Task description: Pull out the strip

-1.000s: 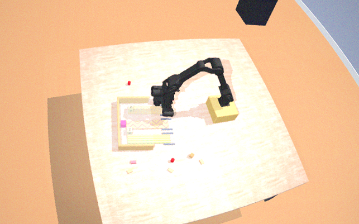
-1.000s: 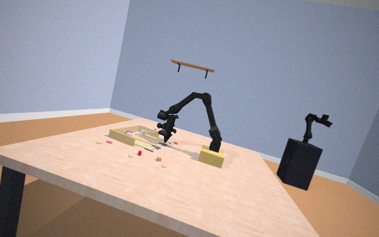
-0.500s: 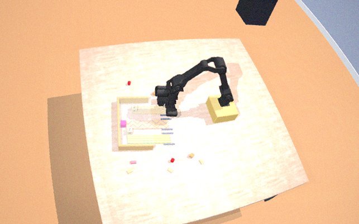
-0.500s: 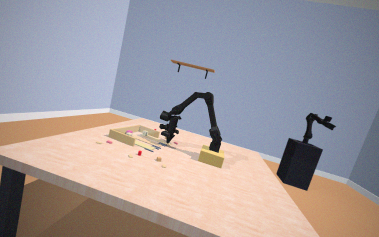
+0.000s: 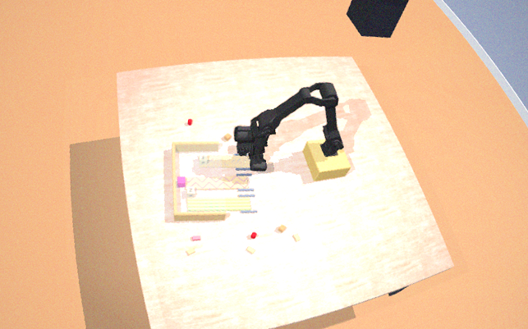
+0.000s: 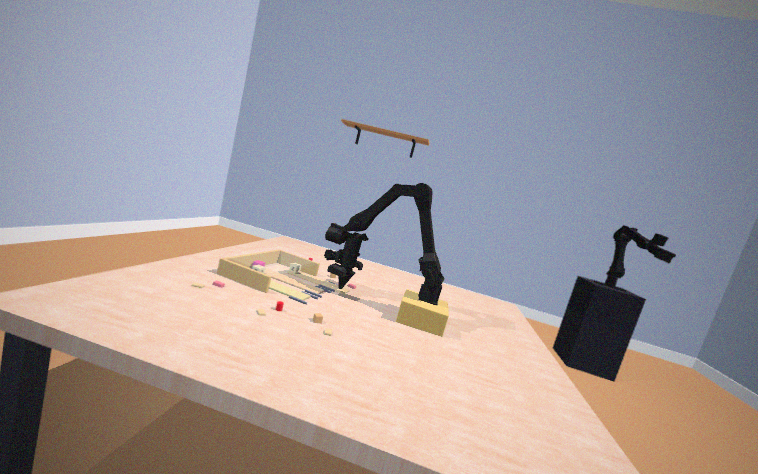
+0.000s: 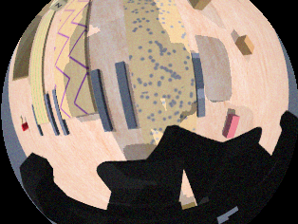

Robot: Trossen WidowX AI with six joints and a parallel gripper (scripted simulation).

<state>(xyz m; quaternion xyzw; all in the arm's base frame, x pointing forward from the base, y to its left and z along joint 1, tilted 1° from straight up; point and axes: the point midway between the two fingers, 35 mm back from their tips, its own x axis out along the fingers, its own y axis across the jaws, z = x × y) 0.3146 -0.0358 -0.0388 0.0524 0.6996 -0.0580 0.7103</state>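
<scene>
Right now my gripper tip is 90 mm short of the speckled tan strip and 10 mm to the left of it.
</scene>
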